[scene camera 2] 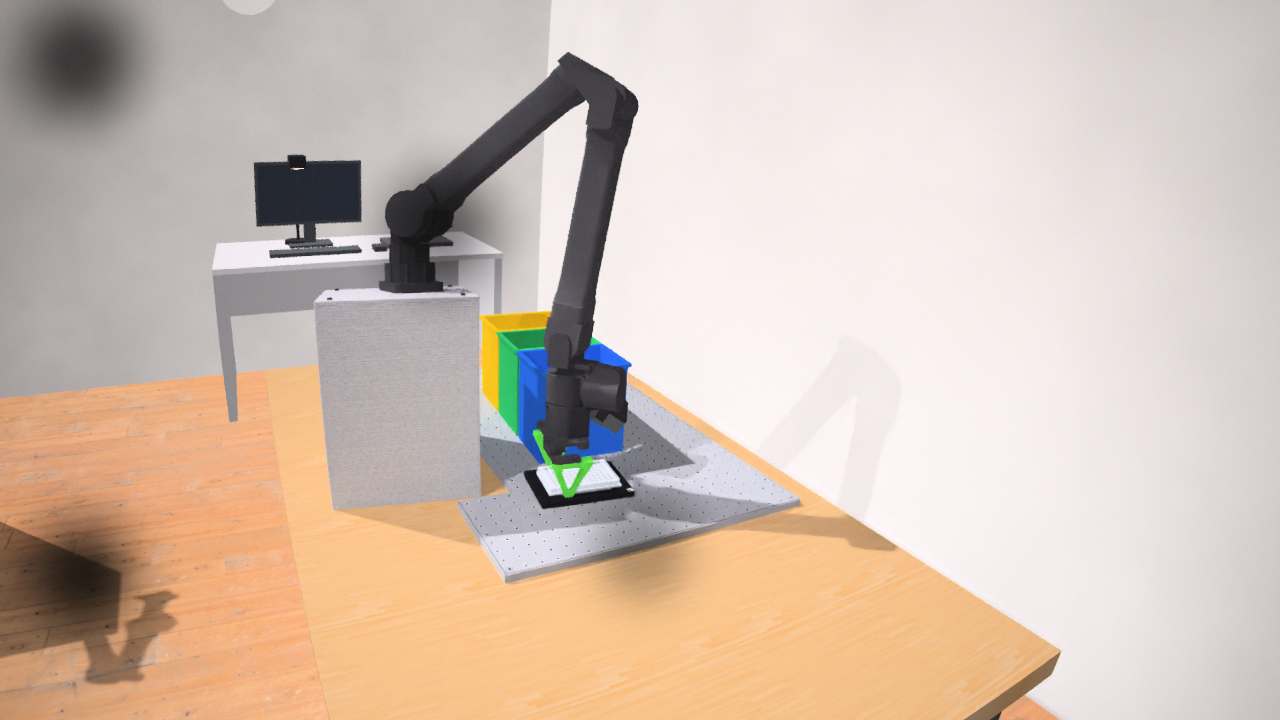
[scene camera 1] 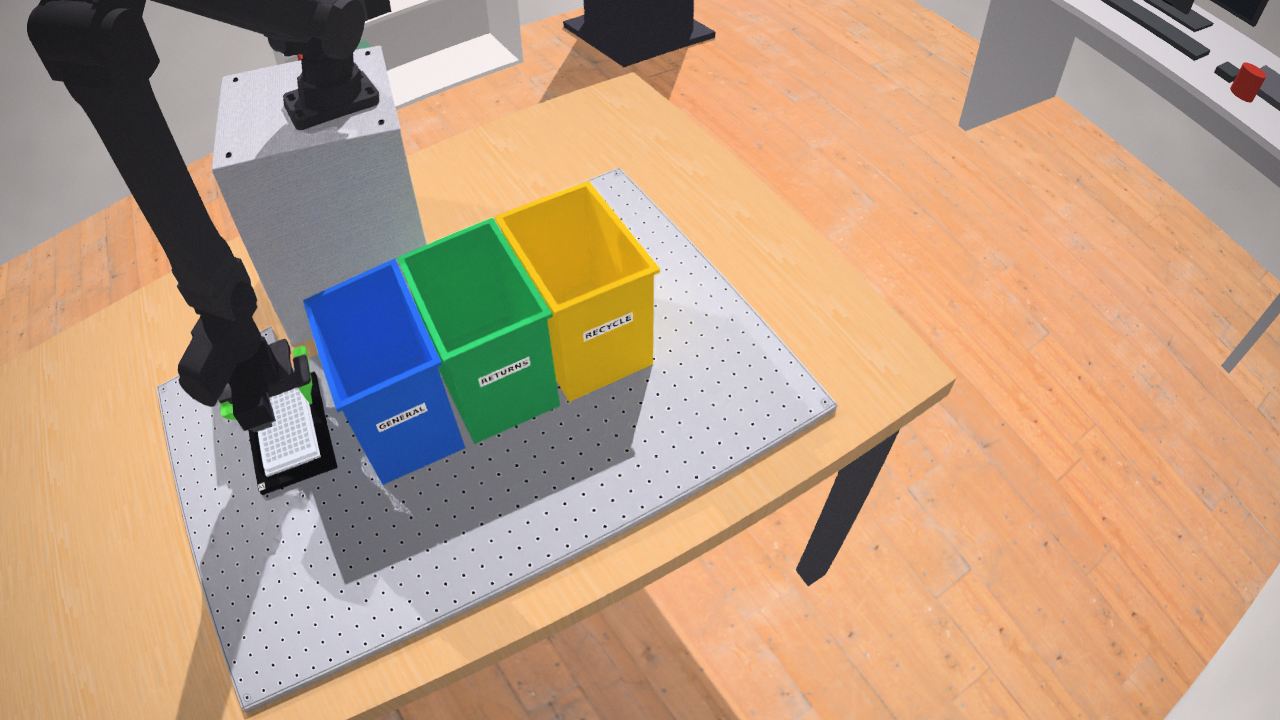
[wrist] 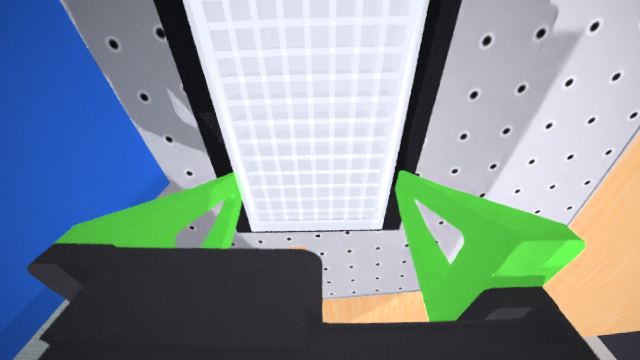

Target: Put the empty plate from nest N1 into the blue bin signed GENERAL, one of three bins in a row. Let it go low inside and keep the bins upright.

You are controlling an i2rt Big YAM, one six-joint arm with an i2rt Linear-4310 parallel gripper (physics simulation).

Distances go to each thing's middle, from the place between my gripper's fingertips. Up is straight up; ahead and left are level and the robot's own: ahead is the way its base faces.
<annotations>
I see the black nest [scene camera 1: 302, 472] 3 cm ahead of my hand and 1 cm below it. Round my hand: white gridded plate [scene camera 1: 291, 441] 3 cm ahead, 1 cm above; blue general bin [scene camera 1: 381, 366] 10 cm ahead, 15 cm to the left, 8 cm above; green returns bin [scene camera 1: 488, 323] 12 cm ahead, 29 cm to the left, 8 cm above.
</annotations>
